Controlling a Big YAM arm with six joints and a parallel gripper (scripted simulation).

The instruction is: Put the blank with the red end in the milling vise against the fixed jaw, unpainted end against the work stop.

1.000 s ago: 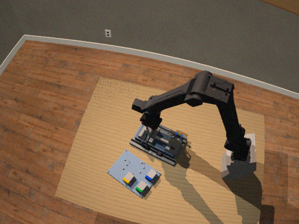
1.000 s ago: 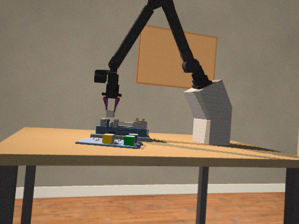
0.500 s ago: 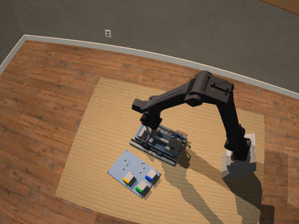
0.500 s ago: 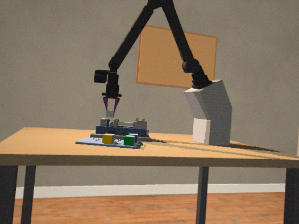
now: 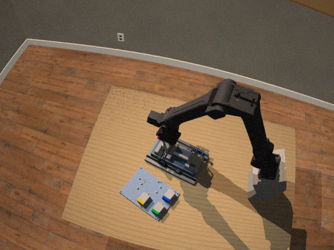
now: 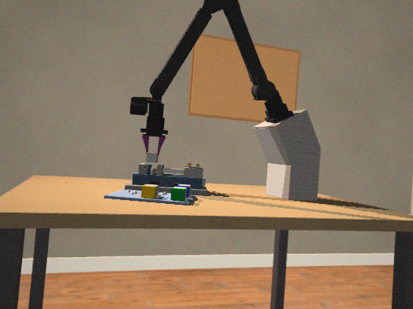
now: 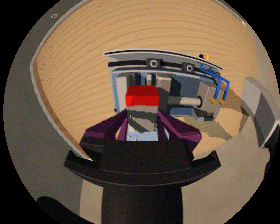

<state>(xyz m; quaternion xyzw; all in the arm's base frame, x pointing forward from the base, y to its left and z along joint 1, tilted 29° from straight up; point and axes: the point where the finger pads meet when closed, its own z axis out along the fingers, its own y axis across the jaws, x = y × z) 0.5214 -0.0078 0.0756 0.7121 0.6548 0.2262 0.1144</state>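
Right now my hand is 20 mm above the red-ended blank. From my hand the other things lie so: blue-ended blank 120 mm behind, 230 mm to the left, 110 mm below; milling vise 70 mm behind, 10 mm to the left, 100 mm below; grey block with hoses 160 mm behind, 20 mm to the left, 60 mm below.
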